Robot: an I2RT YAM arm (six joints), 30 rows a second.
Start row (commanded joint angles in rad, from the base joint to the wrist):
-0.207, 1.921, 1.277, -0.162, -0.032, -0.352
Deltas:
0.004, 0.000, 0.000, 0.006, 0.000, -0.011
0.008, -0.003, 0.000, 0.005, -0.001, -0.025
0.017, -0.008, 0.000, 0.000, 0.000, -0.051
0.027, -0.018, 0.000, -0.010, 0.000, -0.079
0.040, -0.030, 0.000, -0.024, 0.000, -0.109
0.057, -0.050, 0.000, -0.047, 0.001, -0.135
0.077, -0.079, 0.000, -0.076, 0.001, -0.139
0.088, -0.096, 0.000, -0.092, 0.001, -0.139
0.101, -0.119, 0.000, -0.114, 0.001, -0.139
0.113, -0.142, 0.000, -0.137, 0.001, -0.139
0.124, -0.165, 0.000, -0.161, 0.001, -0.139
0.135, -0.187, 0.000, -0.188, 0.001, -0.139
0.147, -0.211, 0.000, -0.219, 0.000, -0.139
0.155, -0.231, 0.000, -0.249, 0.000, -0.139
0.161, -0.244, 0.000, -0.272, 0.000, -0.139
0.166, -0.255, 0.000, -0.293, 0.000, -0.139
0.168, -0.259, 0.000, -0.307, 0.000, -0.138
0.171, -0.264, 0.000, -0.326, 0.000, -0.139
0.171, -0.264, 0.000, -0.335, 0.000, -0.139
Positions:
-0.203, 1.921, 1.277, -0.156, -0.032, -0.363
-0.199, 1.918, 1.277, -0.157, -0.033, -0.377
-0.190, 1.913, 1.277, -0.162, -0.032, -0.403
-0.180, 1.903, 1.277, -0.172, -0.032, -0.431
-0.167, 1.891, 1.277, -0.186, -0.032, -0.461
-0.150, 1.871, 1.277, -0.209, -0.031, -0.487
-0.130, 1.842, 1.277, -0.238, -0.031, -0.491
-0.119, 1.825, 1.277, -0.254, -0.031, -0.491
-0.106, 1.802, 1.277, -0.276, -0.031, -0.491
-0.094, 1.779, 1.277, -0.299, -0.031, -0.491
-0.083, 1.756, 1.277, -0.323, -0.031, -0.491
-0.072, 1.734, 1.277, -0.350, -0.031, -0.491
-0.060, 1.710, 1.277, -0.381, -0.032, -0.491
-0.052, 1.690, 1.277, -0.411, -0.032, -0.491
-0.046, 1.677, 1.277, -0.434, -0.032, -0.491
-0.041, 1.666, 1.277, -0.455, -0.032, -0.491
-0.039, 1.662, 1.277, -0.469, -0.032, -0.490
-0.036, 1.657, 1.277, -0.488, -0.032, -0.491
-0.036, 1.657, 1.277, -0.497, -0.032, -0.491

